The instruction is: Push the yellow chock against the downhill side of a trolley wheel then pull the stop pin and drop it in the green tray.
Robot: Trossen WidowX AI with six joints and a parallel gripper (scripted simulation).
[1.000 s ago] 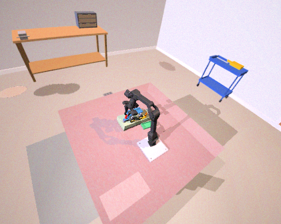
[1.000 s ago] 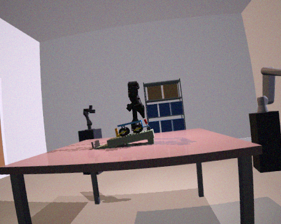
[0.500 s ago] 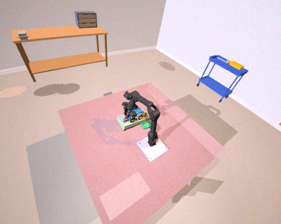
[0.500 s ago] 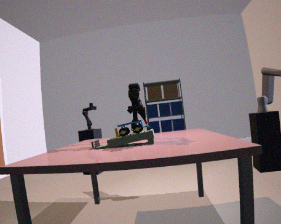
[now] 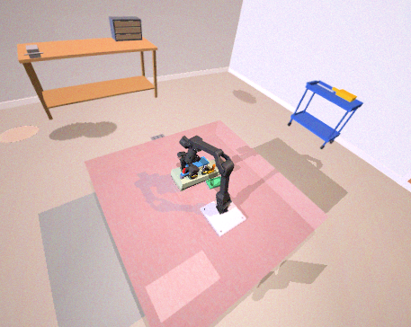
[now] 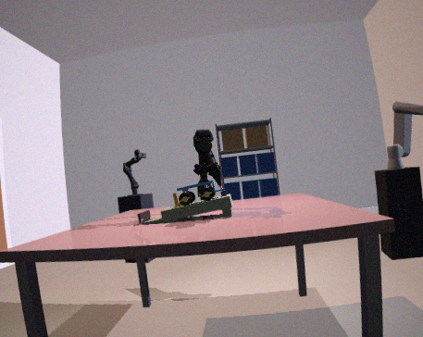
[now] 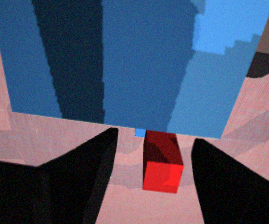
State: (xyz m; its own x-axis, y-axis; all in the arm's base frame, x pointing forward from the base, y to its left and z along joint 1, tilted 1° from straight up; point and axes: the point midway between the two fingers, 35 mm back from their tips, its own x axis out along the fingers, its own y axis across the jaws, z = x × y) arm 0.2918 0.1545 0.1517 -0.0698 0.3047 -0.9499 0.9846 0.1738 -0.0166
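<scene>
Right now the stop pin is 10 mm below my gripper tip. Also, from my gripper tip: yellow chock: 210 mm to the right, 60 mm below; then pale green ramp: 110 mm to the right, 90 mm below, 40 mm ahead; then blue-topped trolley: 100 mm to the right, 40 mm ahead, 30 mm below.
</scene>
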